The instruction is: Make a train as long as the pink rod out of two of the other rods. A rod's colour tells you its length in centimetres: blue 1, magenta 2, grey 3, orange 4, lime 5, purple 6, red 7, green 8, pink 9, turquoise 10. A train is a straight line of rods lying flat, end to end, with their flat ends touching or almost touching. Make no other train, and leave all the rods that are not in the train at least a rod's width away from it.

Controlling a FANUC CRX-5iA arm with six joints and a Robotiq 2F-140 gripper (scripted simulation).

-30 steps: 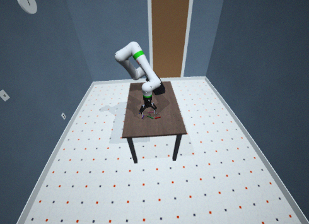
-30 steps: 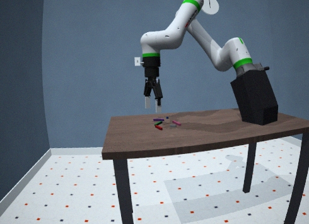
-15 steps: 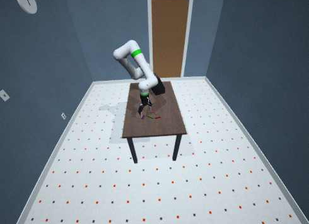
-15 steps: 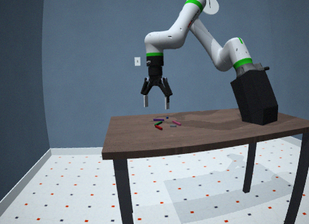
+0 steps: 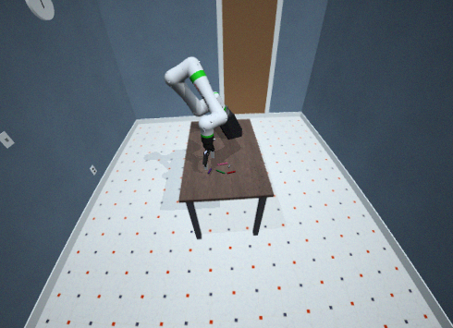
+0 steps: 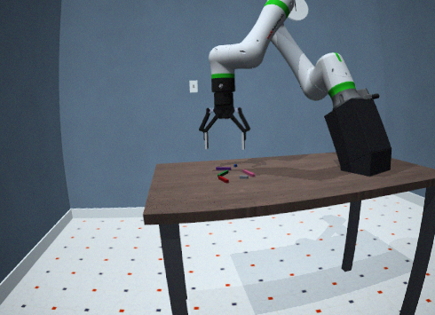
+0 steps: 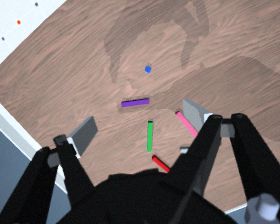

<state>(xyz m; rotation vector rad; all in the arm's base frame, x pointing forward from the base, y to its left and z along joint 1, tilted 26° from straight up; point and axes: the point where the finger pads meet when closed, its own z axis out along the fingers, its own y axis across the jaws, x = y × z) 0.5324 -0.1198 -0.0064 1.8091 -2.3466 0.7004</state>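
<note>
My gripper is now 50 mm past the small blue rod, 50 mm to the left of it and 90 mm above it. Round my hand: green rod: 20 mm ahead, 90 mm to the left, 90 mm below; purple rod: 10 mm ahead, 90 mm below; pink rod: 70 mm behind, 100 mm to the left, 90 mm below.
</note>
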